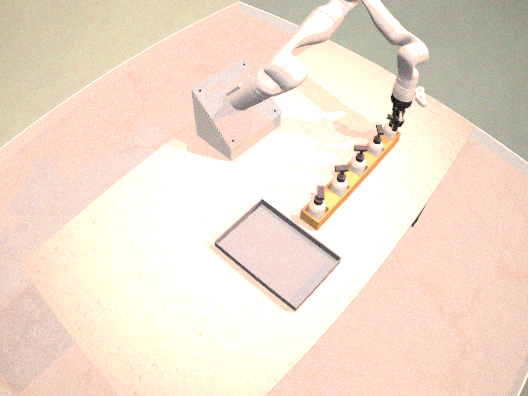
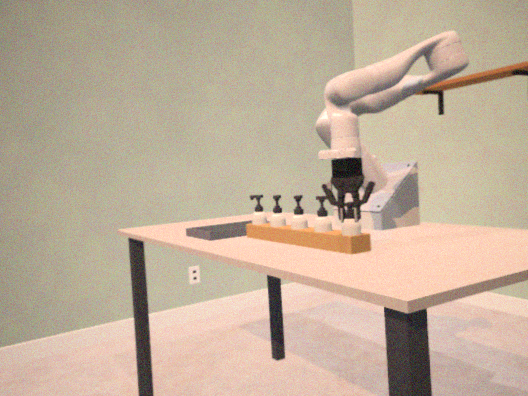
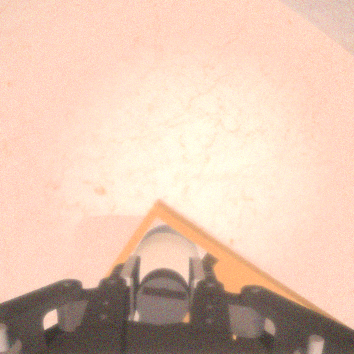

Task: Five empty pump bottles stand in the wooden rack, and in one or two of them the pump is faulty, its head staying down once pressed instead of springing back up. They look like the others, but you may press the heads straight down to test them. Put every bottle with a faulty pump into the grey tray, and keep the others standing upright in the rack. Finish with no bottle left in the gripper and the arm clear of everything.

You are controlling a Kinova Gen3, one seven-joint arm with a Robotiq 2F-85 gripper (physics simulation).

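Frame: origin at the arm's base, x ahead, y left, z up, level; millimetres.
Seen in the pictures: gripper, fingertip midpoint: (image 1: 393,127) (image 2: 350,222) (image 3: 163,271); arm's base, link origin: (image 1: 240,97) (image 2: 376,184).
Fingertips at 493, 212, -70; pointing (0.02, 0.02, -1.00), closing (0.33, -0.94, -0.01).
Offsets run from my fingertips to a thing's top centre, as dx, dy, dz.
The wooden rack {-61, -216, -30} (image 1: 308,219) (image 2: 300,240) (image 3: 240,272) holds several upright white bottles with dark pump heads. My gripper (image 1: 396,126) (image 2: 350,216) (image 3: 163,271) points straight down and is shut on the end bottle {-8, -3, +50} (image 1: 390,132) (image 2: 351,228) (image 3: 165,248), farthest from the tray, around its upper part below the pump head. That bottle stands upright in its place. The neighbouring bottle {-34, -110, +65} (image 1: 376,146) (image 2: 322,224), the middle bottle {-62, -217, +65} (image 1: 358,164) (image 2: 299,222) and the bottle nearest the tray {-114, -430, +65} (image 1: 317,207) (image 2: 259,218) have raised heads. The grey tray {-155, -595, -45} (image 1: 277,250) (image 2: 220,231) is empty.
The tray lies near the rack's other end. The arm's grey angled base block (image 1: 212,122) (image 2: 405,200) stands behind the rack. A wooden wall shelf (image 2: 480,79) is at the upper right. The table's edge (image 2: 300,277) runs past the rack.
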